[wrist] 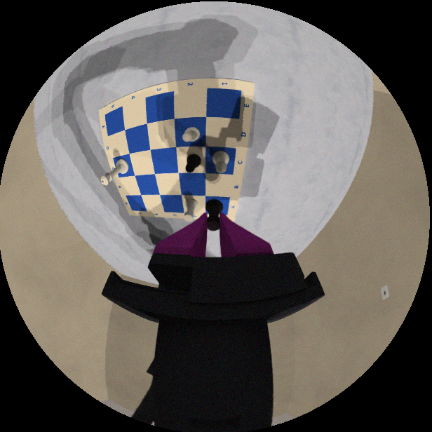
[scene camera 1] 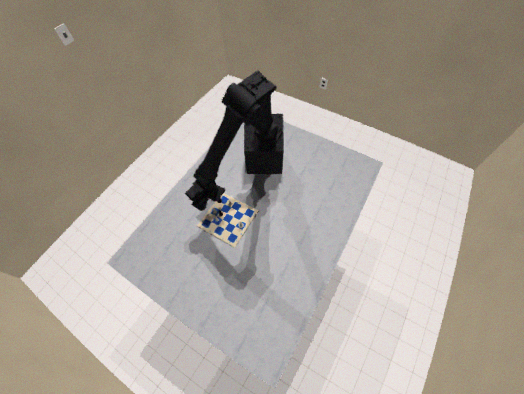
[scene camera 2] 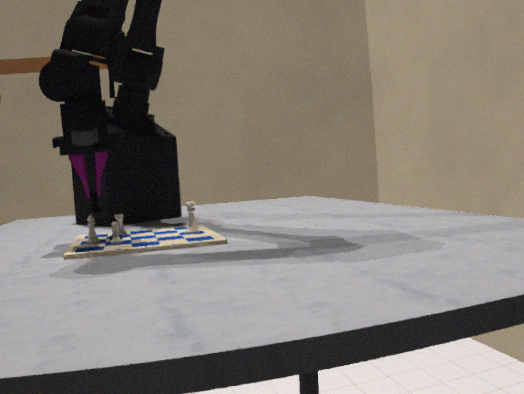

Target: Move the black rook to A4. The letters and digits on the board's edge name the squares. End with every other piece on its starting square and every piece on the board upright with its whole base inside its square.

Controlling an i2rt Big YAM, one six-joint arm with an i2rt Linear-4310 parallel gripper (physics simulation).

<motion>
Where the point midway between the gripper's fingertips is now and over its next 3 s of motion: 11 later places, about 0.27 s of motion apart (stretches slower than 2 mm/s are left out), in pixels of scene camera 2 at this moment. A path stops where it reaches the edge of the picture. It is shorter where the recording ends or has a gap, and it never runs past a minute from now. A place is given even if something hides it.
My gripper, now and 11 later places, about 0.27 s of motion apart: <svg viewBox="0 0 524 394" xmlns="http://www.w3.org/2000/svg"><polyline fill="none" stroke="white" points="94,197 92,163 90,152 90,121 88,112 88,83 93,86 127,127 134,136 165,172 162,183 159,199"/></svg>
</motion>
